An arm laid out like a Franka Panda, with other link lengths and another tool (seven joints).
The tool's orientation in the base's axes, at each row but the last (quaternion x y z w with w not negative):
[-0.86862, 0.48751, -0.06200, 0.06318]
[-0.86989, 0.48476, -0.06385, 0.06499]
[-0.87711, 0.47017, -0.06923, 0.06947]
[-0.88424, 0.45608, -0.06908, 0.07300]
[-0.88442, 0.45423, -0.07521, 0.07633]
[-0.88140, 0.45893, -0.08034, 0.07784]
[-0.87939, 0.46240, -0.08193, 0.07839]
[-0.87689, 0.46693, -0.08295, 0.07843]
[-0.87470, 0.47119, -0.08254, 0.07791]
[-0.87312, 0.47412, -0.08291, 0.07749]
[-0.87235, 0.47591, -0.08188, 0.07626]
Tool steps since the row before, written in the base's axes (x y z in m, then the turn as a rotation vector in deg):
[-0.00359, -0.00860, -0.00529, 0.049, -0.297, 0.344]
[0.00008, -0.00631, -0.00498, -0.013, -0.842, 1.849]
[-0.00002, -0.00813, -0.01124, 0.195, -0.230, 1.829]
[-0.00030, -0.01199, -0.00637, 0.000, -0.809, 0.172]
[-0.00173, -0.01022, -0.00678, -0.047, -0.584, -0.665]
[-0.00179, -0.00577, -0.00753, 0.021, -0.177, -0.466]
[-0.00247, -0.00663, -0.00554, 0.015, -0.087, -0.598]
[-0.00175, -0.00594, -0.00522, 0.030, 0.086, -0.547]
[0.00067, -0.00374, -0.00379, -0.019, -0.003, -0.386]
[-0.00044, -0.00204, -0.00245, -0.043, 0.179, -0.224]
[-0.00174, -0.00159, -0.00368, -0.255, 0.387, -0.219]
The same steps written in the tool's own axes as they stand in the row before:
[0.00525, 0.00836, 0.00418, 0.295, 0.054, -0.345]
[0.00518, 0.00410, 0.00459, 0.799, 0.126, -1.864]
[0.00614, 0.00657, 0.01056, 0.401, -0.375, -1.770]
[0.00927, 0.00834, 0.00539, 0.670, 0.431, -0.222]
[0.00690, 0.00863, 0.00559, 0.406, 0.509, 0.601]
[0.00320, 0.00628, 0.00659, 0.125, 0.182, 0.448]
[0.00370, 0.00687, 0.00445, 0.037, 0.164, 0.580]
[0.00360, 0.00581, 0.00434, -0.095, 0.046, 0.544]
[0.00323, 0.00230, 0.00362, -0.035, 0.100, 0.372]
[0.00130, 0.00198, 0.00218, -0.190, -0.013, 0.219]
[0.00015, 0.00305, 0.00313, -0.478, 0.048, 0.180]

